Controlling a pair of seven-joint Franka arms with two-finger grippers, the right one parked.
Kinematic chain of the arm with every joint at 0, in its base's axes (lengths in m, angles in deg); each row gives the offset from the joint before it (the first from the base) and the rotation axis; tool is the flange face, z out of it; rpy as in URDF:
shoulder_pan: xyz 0 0 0.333 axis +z
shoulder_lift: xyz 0 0 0 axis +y
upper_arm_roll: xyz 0 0 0.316 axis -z
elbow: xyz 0.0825 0 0 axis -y
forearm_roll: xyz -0.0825 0 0.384 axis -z
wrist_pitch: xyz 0 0 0 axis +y
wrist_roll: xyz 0.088 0 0 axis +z
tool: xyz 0 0 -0.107 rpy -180 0 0
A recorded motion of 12 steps. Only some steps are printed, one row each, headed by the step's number.
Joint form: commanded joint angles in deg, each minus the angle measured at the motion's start. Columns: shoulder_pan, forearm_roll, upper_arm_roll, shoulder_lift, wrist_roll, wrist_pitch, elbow.
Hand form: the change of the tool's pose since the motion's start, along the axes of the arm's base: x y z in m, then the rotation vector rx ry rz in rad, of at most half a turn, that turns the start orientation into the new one. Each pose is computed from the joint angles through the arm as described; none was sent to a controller.
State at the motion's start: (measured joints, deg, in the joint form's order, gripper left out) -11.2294 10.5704 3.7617 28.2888 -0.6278 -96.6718 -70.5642
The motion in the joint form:
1: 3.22 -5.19 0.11 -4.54 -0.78 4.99 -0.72
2: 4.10 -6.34 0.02 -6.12 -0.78 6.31 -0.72
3: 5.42 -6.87 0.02 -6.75 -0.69 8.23 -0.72
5: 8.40 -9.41 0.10 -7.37 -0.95 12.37 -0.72
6: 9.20 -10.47 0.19 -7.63 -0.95 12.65 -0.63
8: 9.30 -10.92 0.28 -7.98 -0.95 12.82 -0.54
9: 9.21 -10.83 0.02 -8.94 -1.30 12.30 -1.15
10: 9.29 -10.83 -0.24 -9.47 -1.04 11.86 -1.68
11: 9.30 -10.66 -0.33 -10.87 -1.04 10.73 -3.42
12: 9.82 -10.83 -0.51 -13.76 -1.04 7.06 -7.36
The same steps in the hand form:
1: -0.0135 0.0484 0.0397 0.0931 -0.0044 0.0153
2: -0.0189 0.0624 0.0560 0.1139 -0.0127 0.0285
3: -0.0222 0.0790 0.0605 0.1280 0.0087 0.0482
5: -0.0276 0.1179 0.0618 0.1809 0.0643 0.0843
6: -0.0280 0.1283 0.0650 0.1983 0.0614 0.0969
8: -0.0296 0.1296 0.0695 0.2052 0.0556 0.0977
9: -0.0326 0.1308 0.0760 0.2034 0.0403 0.0958
10: -0.0340 0.1340 0.0782 0.2046 0.0336 0.1067
11: -0.0386 0.1345 0.0813 0.2015 0.0203 0.1095
12: -0.0458 0.1418 0.0862 0.2016 -0.0244 0.1259

